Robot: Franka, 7 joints.
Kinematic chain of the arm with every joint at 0, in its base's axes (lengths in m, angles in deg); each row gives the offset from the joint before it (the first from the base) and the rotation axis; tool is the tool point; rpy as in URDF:
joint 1: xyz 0 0 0.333 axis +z
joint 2: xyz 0 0 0 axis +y
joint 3: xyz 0 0 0.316 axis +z
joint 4: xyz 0.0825 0 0 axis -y
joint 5: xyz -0.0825 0 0.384 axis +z
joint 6: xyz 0 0 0 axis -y
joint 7: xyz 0.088 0 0 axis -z
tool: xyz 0 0 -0.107 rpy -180 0 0
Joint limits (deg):
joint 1: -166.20..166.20
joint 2: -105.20..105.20
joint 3: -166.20..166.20
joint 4: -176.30..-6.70
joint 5: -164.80..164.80
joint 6: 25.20..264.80
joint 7: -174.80..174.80
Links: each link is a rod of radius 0.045 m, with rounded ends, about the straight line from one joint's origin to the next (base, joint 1, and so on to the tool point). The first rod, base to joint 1, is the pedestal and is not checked.
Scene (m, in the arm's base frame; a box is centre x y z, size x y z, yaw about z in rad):
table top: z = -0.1
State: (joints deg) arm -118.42 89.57 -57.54 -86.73 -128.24 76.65 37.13
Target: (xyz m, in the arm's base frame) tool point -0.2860 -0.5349 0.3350
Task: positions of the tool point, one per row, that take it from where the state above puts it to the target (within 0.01 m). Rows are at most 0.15 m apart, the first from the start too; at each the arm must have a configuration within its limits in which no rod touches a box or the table.
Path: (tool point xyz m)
1: -0.6029 -0.3290 0.1977
2: -0.5115 -0.4261 0.2495
3: -0.4030 -0.4952 0.2955
4: -0.2860 -0.5349 0.3350

